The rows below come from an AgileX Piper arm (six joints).
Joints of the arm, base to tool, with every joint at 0 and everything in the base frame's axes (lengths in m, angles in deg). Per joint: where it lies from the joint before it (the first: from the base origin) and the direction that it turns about. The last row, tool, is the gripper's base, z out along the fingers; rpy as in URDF.
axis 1: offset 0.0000 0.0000 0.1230 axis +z
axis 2: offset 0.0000 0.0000 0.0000 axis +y
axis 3: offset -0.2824 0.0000 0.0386 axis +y
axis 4: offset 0.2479 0.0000 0.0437 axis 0.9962 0 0.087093
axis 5: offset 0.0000 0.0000 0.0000 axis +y
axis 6: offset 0.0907 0.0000 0.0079 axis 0.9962 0 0.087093
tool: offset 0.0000 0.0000 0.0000 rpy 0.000 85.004 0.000
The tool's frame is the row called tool.
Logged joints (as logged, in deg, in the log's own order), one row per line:
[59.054, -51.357, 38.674, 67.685, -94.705, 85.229]
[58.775, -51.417, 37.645, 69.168, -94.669, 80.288]
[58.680, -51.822, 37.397, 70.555, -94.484, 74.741]
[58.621, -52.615, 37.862, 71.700, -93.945, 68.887]
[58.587, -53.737, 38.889, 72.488, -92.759, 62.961]
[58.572, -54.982, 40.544, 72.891, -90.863, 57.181]
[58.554, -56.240, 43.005, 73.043, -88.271, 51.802]
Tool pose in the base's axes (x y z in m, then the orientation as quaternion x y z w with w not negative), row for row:
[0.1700, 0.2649, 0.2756, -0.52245, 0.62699, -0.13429, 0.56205]
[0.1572, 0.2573, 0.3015, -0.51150, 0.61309, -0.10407, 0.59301]
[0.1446, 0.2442, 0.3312, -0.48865, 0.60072, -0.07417, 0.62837]
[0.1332, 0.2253, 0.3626, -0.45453, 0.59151, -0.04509, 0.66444]
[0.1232, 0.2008, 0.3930, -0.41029, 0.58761, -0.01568, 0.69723]
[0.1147, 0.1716, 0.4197, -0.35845, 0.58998, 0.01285, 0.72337]
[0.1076, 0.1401, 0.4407, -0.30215, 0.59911, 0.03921, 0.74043]
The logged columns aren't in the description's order. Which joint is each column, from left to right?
Columns, left to right: axis 6, axis 3, axis 5, axis 1, axis 4, axis 2.
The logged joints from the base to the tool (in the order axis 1, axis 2, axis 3, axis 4, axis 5, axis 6), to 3 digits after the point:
[67.685, 85.229, -51.357, -94.705, 38.674, 59.054]
[69.168, 80.288, -51.417, -94.669, 37.645, 58.775]
[70.555, 74.741, -51.822, -94.484, 37.397, 58.680]
[71.700, 68.887, -52.615, -93.945, 37.862, 58.621]
[72.488, 62.961, -53.737, -92.759, 38.889, 58.587]
[72.891, 57.181, -54.982, -90.863, 40.544, 58.572]
[73.043, 51.802, -56.240, -88.271, 43.005, 58.554]

